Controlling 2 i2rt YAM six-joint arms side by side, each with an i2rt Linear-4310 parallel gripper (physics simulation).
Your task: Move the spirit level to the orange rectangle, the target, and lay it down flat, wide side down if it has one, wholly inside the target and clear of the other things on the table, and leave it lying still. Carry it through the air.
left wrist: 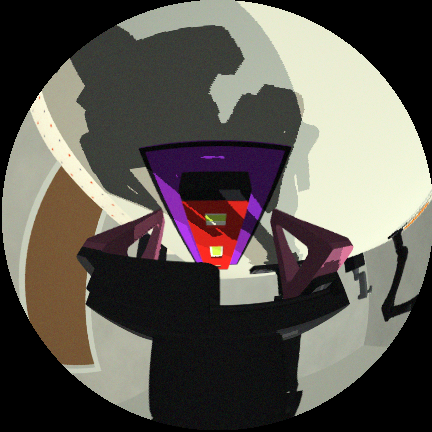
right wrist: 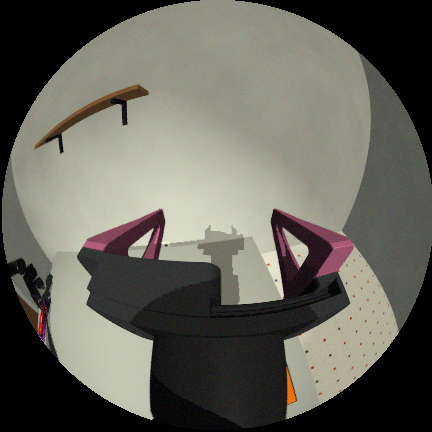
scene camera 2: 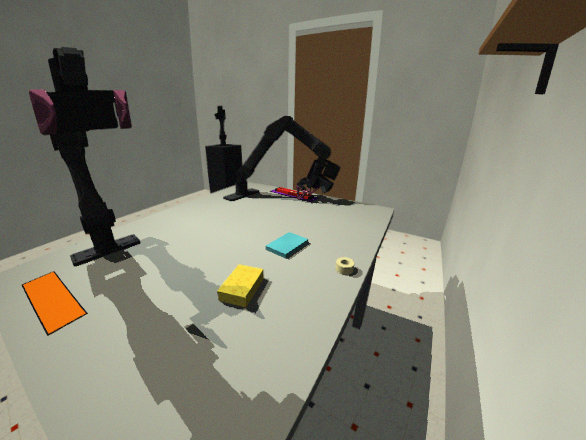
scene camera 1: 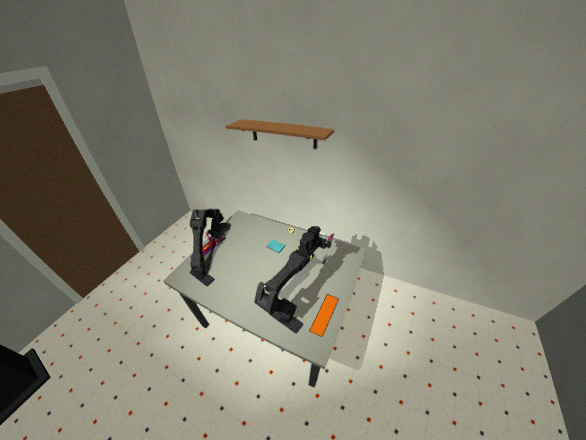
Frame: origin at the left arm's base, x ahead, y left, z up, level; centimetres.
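Where they show: left gripper, fingertip midpoint: [left wrist: 217, 214] [scene camera 2: 303, 196] [scene camera 1: 213, 243]; right gripper, fingertip midpoint: [right wrist: 217, 214] [scene camera 2: 92, 108] [scene camera 1: 326, 230]; left arm's base at its link origin: [scene camera 2: 242, 195] [scene camera 1: 201, 276]; right arm's base at its link origin: [left wrist: 395, 232] [scene camera 2: 106, 250] [scene camera 1: 285, 319].
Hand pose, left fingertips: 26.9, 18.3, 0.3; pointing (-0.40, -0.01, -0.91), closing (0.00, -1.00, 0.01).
Each offset is from my left fingertips to the top centre of the thing, as dx, dy, dz. "*": to the spot under its first point.
The spirit level @[-6.7, +0.2, +1.3] [scene camera 1: 208, 247] [scene camera 2: 286, 191] [left wrist: 216, 235] [right wrist: 41, 321] is a long red bar with a black end and yellow-green vials. It lies on a purple rectangle @[* +5.9, +3.0, -0.2] [left wrist: 164, 159] near the left arm's base. My left gripper [scene camera 2: 304, 192] [left wrist: 217, 214] is open over the level, which shows between its fingers in the left wrist view. I cannot tell how far the fingertips reach down beside it. The orange rectangle [scene camera 1: 324, 316] [scene camera 2: 54, 303] [right wrist: 290, 389] lies beside the right arm's base. My right gripper [scene camera 2: 82, 111] [right wrist: 217, 214] is open and empty, high above the table.
A cyan block @[+24.5, -44.3, +1.2] [scene camera 1: 276, 246] [scene camera 2: 287, 245] lies on the table between the arms. A yellow sponge @[+29.0, -67.6, +2.7] [scene camera 2: 240, 286] and a pale yellow tape roll @[+44.9, -44.5, +2.2] [scene camera 1: 291, 230] [scene camera 2: 345, 270] lie near it. A brown shelf [scene camera 1: 280, 129] is on the wall.
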